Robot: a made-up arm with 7 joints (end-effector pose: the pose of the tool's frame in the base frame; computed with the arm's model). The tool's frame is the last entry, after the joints. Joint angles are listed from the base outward.
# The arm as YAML. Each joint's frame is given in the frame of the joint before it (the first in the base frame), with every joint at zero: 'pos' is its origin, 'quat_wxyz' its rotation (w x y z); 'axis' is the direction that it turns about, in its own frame. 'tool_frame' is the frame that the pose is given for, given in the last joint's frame.
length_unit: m
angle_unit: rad
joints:
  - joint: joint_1
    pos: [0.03, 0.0, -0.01]
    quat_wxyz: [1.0, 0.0, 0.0, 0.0]
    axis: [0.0, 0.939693, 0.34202]
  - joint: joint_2
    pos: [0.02, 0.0, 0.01]
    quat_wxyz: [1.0, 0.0, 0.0, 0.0]
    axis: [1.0, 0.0, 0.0]
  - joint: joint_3
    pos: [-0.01, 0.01, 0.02]
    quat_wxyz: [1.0, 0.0, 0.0, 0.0]
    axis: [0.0, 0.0, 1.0]
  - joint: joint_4
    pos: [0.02, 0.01, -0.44]
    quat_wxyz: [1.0, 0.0, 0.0, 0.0]
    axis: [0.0, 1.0, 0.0]
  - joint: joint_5
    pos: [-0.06, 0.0, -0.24]
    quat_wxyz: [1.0, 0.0, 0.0, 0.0]
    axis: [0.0, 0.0, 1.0]
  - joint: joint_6
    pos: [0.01, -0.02, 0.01]
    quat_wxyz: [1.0, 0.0, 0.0, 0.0]
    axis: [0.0, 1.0, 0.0]
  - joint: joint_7
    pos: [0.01, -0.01, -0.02]
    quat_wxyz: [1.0, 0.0, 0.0, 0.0]
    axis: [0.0, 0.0, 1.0]
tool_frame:
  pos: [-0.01, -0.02, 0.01]
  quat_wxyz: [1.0, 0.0, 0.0, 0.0]
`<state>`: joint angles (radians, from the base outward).
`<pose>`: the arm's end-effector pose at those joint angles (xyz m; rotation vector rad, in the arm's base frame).
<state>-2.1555 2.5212 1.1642 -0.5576 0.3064 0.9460 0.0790</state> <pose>-0.3960 0.5111 -0.0118 0.3644 2.2283 -1.5209</pose>
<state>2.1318 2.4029 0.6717 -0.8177 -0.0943 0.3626 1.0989</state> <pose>0.2541 0.5954 -0.1602 1.2287 0.0415 -0.8529</pose>
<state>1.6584 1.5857 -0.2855 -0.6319 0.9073 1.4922 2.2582</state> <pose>-0.2192 0.6170 0.0808 -2.8288 0.1669 -1.0887</pose>
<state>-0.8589 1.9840 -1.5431 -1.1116 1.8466 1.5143 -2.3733</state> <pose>0.1620 0.5757 0.1181 -0.3271 0.4518 -1.6458</pose>
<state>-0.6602 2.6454 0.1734 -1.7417 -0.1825 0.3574 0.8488</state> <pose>0.0700 0.1522 0.4827 2.1178 -1.8392 -1.0030</pose>
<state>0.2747 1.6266 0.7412 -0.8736 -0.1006 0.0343 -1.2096</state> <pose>0.1469 0.6292 0.1075 2.1303 0.3281 -1.0893</pose>
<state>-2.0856 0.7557 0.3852 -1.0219 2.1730 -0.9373 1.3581</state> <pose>0.3540 0.2092 0.4482 2.0566 -0.3397 -0.2467</pose>
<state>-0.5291 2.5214 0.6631 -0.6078 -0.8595 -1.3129 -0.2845</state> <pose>-0.0931 0.3572 0.5547 -2.3835 0.0049 1.7915</pose>
